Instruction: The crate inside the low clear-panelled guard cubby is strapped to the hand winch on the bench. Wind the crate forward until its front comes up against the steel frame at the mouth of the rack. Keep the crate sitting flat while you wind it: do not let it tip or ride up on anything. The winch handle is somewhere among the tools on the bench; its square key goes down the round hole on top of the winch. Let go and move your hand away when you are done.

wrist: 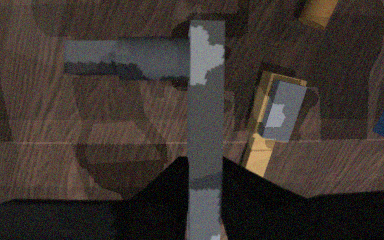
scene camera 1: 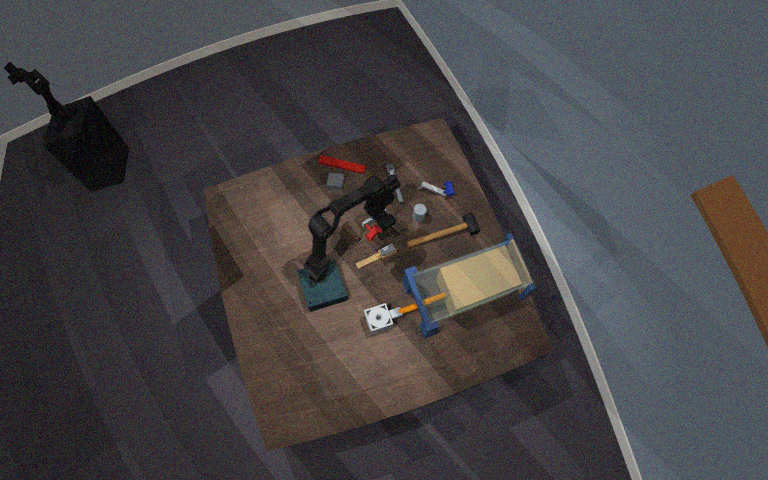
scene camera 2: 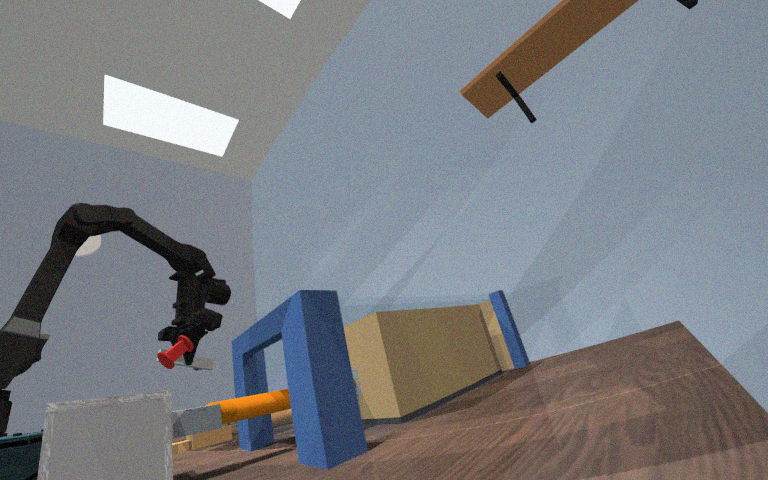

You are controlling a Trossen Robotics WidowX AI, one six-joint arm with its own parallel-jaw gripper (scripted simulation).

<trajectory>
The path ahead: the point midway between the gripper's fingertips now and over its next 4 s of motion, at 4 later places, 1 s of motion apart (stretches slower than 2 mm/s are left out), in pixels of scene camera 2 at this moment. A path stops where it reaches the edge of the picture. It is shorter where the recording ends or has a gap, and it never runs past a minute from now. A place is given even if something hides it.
My gripper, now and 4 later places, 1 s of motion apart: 187, 365; 207, 352; 182, 336; 124, 327; 140, 321
</trajectory>
